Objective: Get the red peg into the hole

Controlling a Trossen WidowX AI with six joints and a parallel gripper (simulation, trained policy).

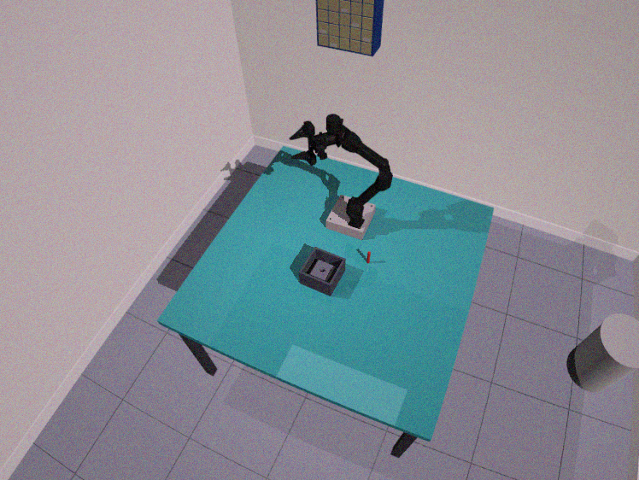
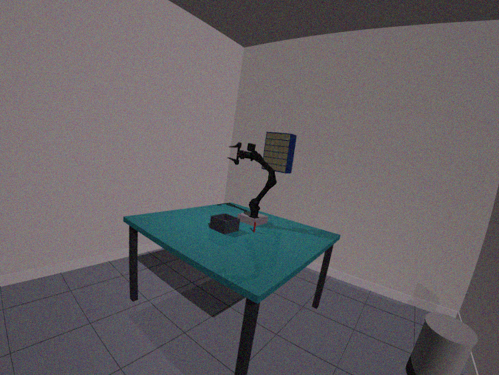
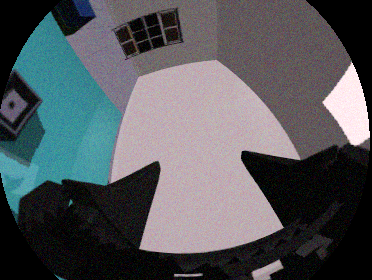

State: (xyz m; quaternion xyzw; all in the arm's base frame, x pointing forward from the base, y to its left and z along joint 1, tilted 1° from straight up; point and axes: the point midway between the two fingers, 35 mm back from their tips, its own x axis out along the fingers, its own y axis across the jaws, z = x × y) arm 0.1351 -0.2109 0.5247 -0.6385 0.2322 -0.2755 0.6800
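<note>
Right now the red peg is 1 cm behind my gripper tip, 37 cm to the left of it and 55 cm below it. Round my gripper tip: grey plate (16 cm ahead, 21 cm to the left, 54 cm below); then dark grey box (16 cm ahead, 21 cm to the left, 56 cm below).
</note>
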